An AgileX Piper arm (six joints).
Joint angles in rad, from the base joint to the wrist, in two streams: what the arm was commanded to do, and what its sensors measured. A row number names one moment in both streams.
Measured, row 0:
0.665 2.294 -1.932 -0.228 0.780 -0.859
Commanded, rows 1 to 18:
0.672 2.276 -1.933 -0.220 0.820 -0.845
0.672 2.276 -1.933 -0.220 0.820 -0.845
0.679 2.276 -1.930 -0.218 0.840 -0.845
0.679 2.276 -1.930 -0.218 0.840 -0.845
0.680 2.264 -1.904 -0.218 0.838 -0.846
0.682 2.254 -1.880 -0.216 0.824 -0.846
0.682 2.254 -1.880 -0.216 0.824 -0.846
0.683 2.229 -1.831 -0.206 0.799 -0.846
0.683 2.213 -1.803 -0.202 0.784 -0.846
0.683 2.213 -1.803 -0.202 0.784 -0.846
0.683 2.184 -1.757 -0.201 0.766 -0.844
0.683 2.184 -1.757 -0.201 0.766 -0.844
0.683 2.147 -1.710 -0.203 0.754 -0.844
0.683 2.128 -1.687 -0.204 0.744 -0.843
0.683 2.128 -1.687 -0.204 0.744 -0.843
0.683 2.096 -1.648 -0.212 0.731 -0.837
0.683 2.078 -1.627 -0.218 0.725 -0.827
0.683 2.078 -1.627 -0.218 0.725 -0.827
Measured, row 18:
0.682 2.130 -1.675 -0.210 0.748 -0.852
